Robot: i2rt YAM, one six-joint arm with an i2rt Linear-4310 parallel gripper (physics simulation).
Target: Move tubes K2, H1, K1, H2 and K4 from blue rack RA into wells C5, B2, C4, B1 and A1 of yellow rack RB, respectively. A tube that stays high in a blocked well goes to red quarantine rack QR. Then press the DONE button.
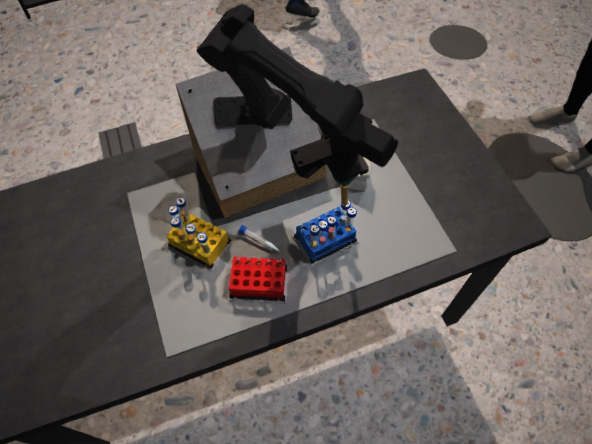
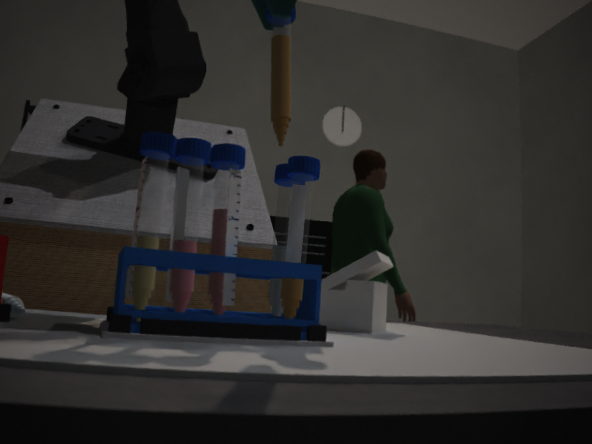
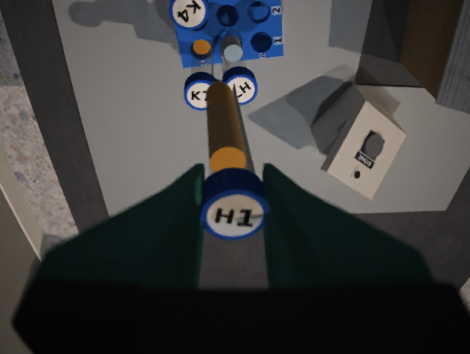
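Pixels of known places: gripper, fingertip midpoint: [image 1: 343, 181] [image 2: 276, 23] [image 3: 233, 178]; arm's base at its link origin: [image 1: 253, 110].
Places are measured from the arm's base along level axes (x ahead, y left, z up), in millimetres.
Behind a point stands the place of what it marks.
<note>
My gripper [image 1: 345, 181] @(x 266, y 195, z 33 mm) [image 2: 280, 11] @(x 266, y 195, z 33 mm) [image 3: 233, 178] @(x 266, y 195, z 33 mm) is shut on the cap of tube H1 [image 1: 344, 195] @(x 275, y 200, z -10 mm) [image 2: 281, 75] @(x 276, y 202, z -15 mm) [image 3: 227, 125] @(x 269, y 192, z 2 mm), which has orange contents. The tube hangs upright, its tip above the caps in blue rack RA [image 1: 332, 248] @(x 313, y 178, z -192 mm) [image 2: 225, 264] @(x 316, y 181, z -160 mm) [image 3: 276, 25] @(x 226, y 183, z -155 mm). Several blue-capped tubes stand in RA, including K4 [image 3: 188, 11] @(x 296, y 172, z -80 mm). Two other caps beyond the held tube are partly hidden, so their labels are unclear. Yellow rack RB [image 1: 216, 250] @(x 305, y -117, z -175 mm) holds several tubes at the left. Red rack QR [image 1: 257, 291] @(x 431, y -16, z -160 mm) shows empty wells. The DONE button [image 3: 373, 145] @(x 88, y 261, z -149 mm) is on a white box.
A loose blue-capped tube [image 1: 258, 239] @(x 272, y -10, z -192 mm) lies on the pale mat [image 1: 400, 240] @(x 296, y 362, z -208 mm) between the yellow and blue racks. The white button box [image 1: 361, 182] @(x 127, y 279, z -171 mm) [image 2: 355, 305] @(x 128, y 275, z -182 mm) stands close behind the blue rack. The arm's raised base block [image 1: 270, 192] @(x 136, y 29, z -177 mm) stands behind the racks.
</note>
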